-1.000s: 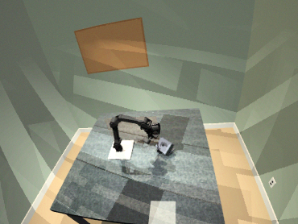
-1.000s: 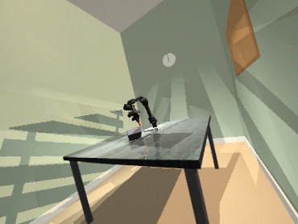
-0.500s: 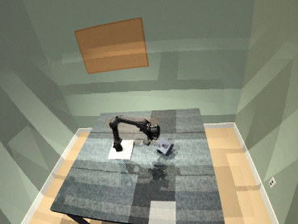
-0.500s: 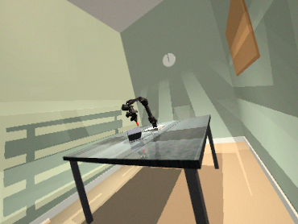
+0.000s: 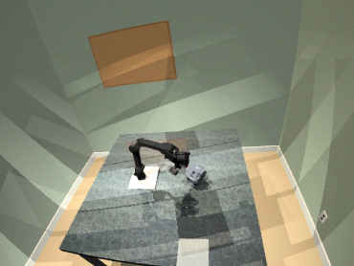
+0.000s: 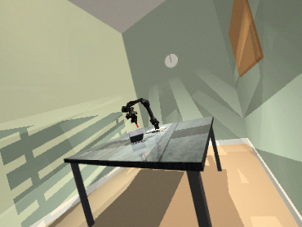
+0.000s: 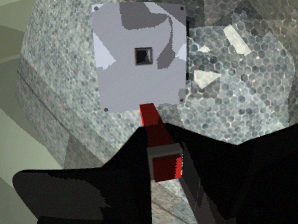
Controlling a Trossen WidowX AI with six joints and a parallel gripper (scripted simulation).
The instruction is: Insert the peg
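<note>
The panel is 11 cm below my gripper tip, 7 cm ahead of it and 1 cm to the left of it. Also, from my gripper tip: red peg: 1 cm to the right, 1 cm behind, 1 cm above.
</note>
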